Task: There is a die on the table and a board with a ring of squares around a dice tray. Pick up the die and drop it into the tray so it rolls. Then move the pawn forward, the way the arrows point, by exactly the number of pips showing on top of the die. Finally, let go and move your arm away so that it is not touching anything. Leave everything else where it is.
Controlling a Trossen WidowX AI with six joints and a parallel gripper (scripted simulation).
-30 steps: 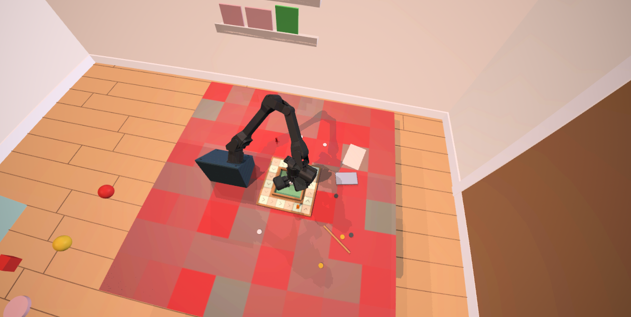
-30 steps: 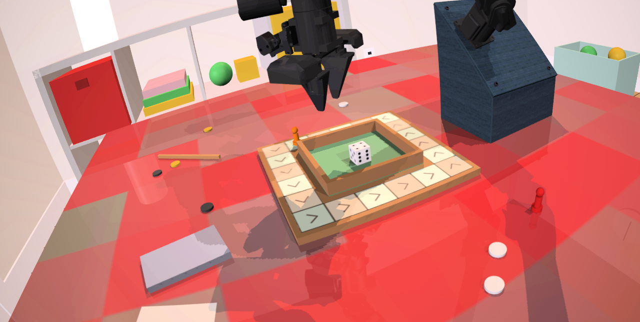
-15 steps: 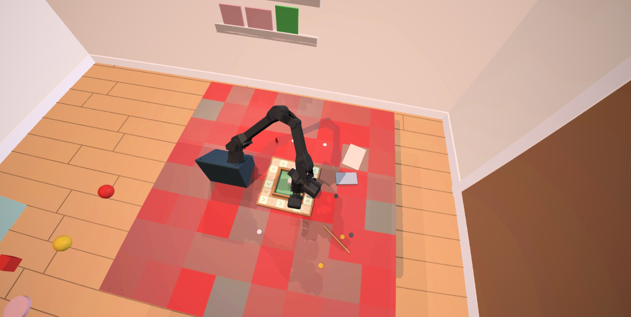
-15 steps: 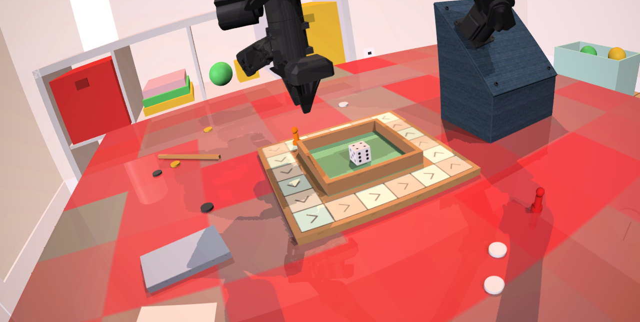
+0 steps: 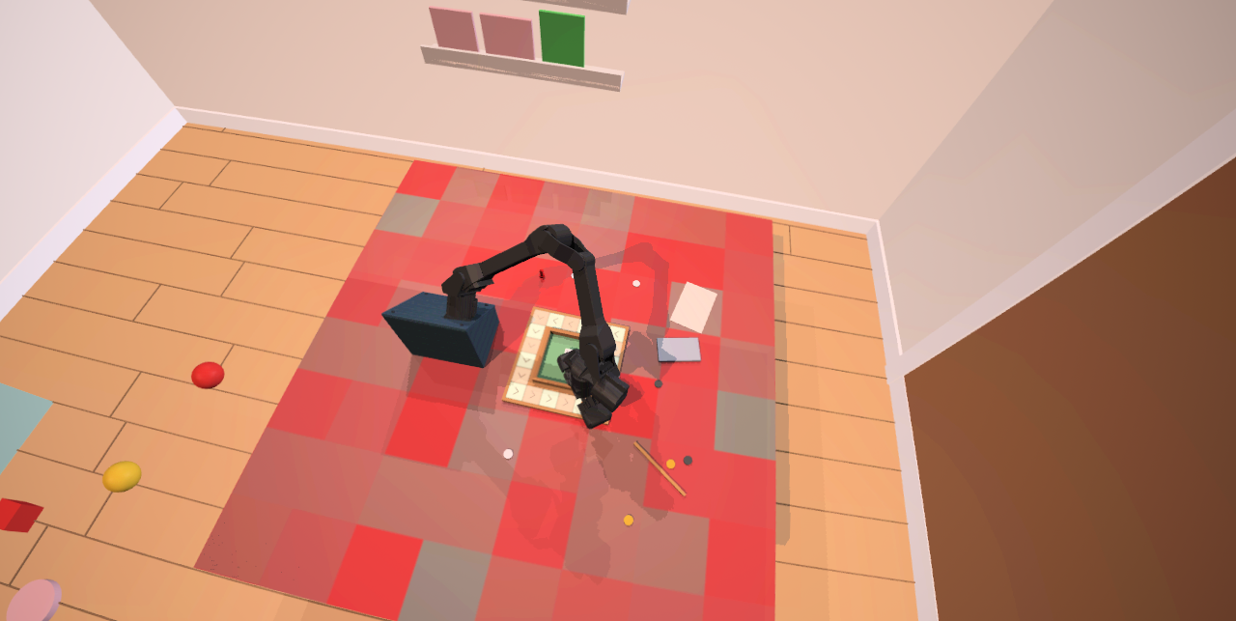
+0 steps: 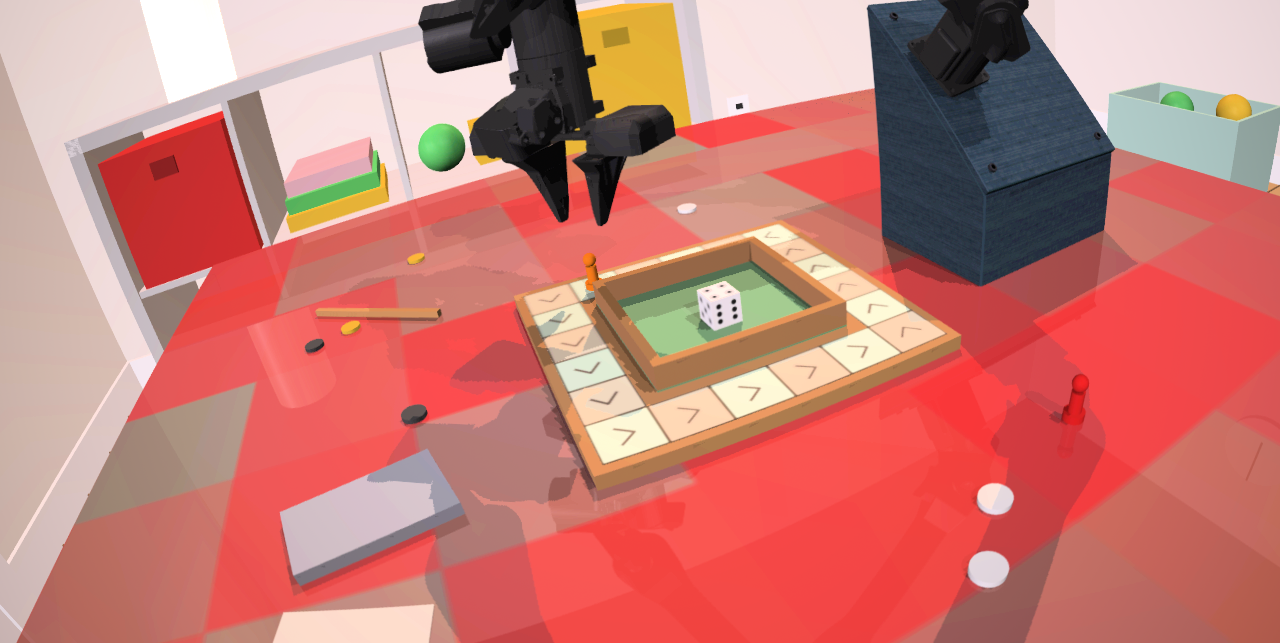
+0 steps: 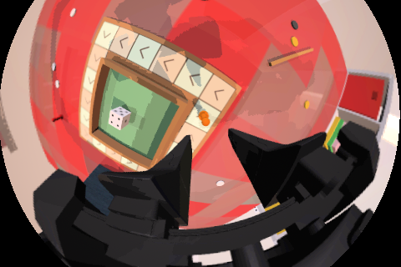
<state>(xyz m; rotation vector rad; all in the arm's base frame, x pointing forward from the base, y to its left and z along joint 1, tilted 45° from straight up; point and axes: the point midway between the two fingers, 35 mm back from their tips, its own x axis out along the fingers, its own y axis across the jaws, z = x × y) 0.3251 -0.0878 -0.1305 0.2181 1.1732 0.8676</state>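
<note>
Right now my gripper tip is 50 mm above the orange pawn. Round my gripper tip: white die 50 mm behind, 130 mm to the left, 50 mm below; green dice tray 50 mm behind, 120 mm to the left, 70 mm below; wooden stick 200 mm ahead, 140 mm to the right, 70 mm below.
</note>
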